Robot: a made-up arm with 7 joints. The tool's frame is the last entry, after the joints.
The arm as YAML. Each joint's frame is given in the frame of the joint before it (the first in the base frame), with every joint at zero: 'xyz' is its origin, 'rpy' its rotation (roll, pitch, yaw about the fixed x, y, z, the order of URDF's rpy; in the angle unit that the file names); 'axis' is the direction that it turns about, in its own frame. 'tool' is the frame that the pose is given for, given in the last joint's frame.
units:
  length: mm
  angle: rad
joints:
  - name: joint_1
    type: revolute
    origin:
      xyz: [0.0, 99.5, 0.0]
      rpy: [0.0, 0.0, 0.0]
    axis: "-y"
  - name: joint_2
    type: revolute
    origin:
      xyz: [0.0, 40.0, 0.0]
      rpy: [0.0, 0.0, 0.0]
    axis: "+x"
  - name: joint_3
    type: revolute
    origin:
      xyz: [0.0, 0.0, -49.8]
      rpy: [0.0, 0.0, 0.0]
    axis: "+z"
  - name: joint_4
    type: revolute
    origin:
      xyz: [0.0, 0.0, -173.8]
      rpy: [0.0, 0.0, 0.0]
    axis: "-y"
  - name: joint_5
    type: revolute
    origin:
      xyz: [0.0, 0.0, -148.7]
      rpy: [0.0, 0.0, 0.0]
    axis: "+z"
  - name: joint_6
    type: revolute
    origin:
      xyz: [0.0, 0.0, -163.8]
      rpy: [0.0, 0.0, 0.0]
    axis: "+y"
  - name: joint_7
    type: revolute
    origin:
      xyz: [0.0, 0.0, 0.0]
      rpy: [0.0, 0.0, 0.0]
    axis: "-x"
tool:
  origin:
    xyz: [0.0, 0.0, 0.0]
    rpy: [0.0, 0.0, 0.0]
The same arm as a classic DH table. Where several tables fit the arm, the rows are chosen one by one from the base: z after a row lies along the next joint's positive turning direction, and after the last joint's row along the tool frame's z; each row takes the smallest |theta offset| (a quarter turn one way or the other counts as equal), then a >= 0, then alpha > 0; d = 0 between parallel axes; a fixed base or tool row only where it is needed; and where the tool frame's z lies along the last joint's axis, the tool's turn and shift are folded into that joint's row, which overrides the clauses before.
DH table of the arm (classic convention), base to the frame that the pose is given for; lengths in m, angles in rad. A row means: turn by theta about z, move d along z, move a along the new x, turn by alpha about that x. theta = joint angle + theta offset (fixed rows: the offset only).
base (fixed): theta_offset 0; d 0; a 0; alpha 1.5708
joint_1: theta_offset 1.5708; d -0.1395; a 0; alpha 1.5708
joint_2: theta_offset 1.5708; d 0; a 0; alpha 1.5708
joint_3: theta_offset 1.5708; d -0.2236; a 0; alpha 1.5708
joint_4: theta_offset 0; d 0; a 0; alpha -1.5708
joint_5: theta_offset 0; d -0.3125; a 0; alpha -1.5708
joint_6: theta_offset -1.5708; d 0; a 0; alpha 1.5708
joint_7: theta_offset 1.5708; d 0; a 0; alpha 1.5708
tool (fixed): theta_offset -1.5708; d 0; a 0; alpha 0

